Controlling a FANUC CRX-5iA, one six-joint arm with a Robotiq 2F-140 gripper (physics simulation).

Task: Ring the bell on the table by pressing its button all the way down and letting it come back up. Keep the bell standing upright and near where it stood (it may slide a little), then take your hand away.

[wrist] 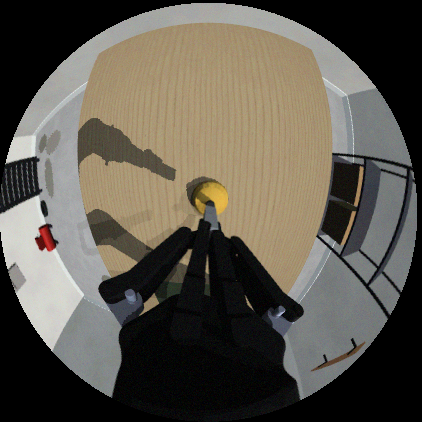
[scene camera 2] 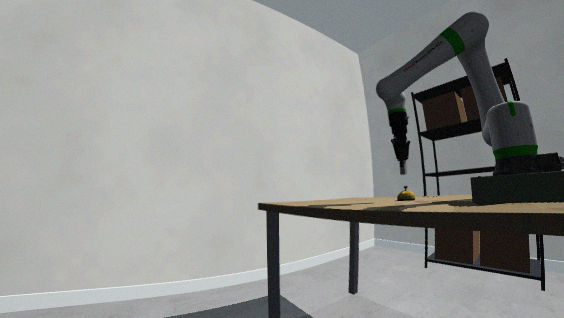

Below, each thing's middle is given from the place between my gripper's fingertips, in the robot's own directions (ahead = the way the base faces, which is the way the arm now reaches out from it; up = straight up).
I see my gripper 90 mm above the yellow dome bell (wrist: 206, 190).
